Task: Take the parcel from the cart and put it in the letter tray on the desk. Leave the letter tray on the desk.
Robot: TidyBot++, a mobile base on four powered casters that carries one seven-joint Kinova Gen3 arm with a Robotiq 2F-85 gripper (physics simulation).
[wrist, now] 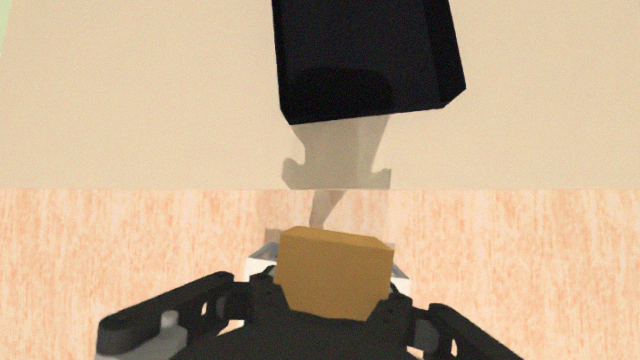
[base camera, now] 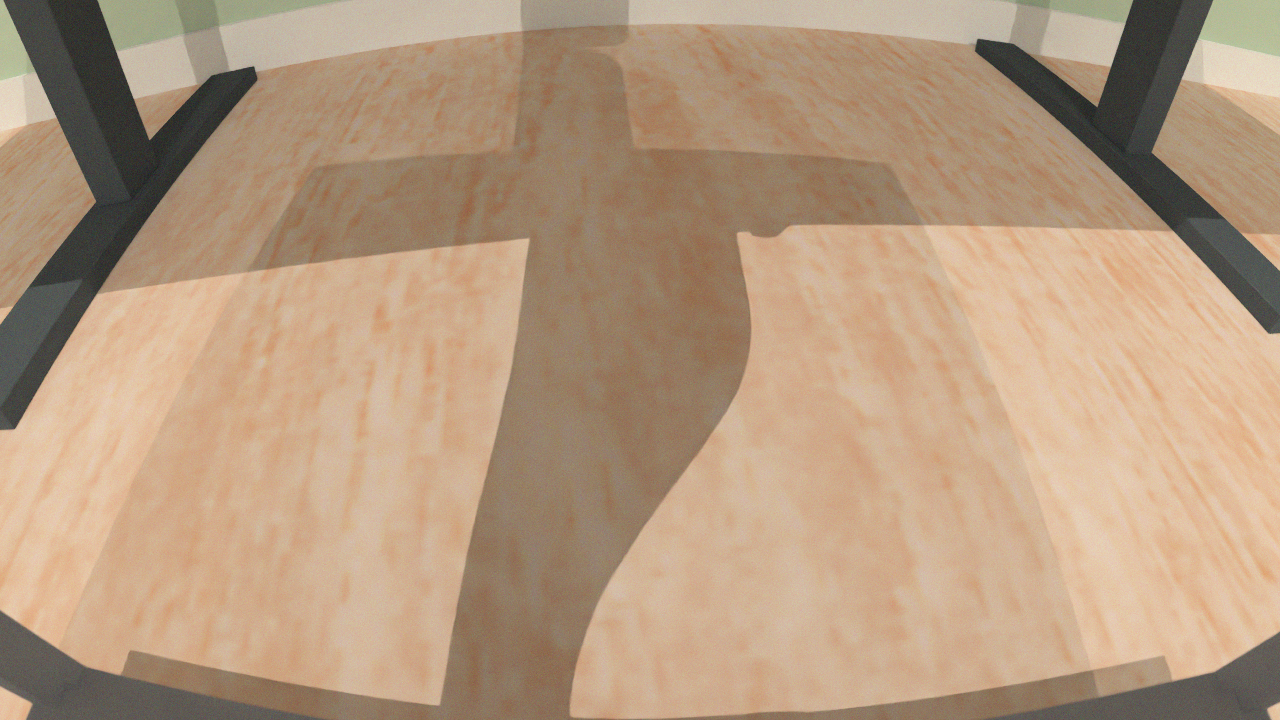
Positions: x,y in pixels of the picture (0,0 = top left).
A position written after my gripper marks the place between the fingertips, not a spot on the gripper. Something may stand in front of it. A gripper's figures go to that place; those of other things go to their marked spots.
My gripper (wrist: 329,280): 0.17 m from the lens. A brown cardboard parcel (wrist: 331,274) is 0.12 m from the lens.
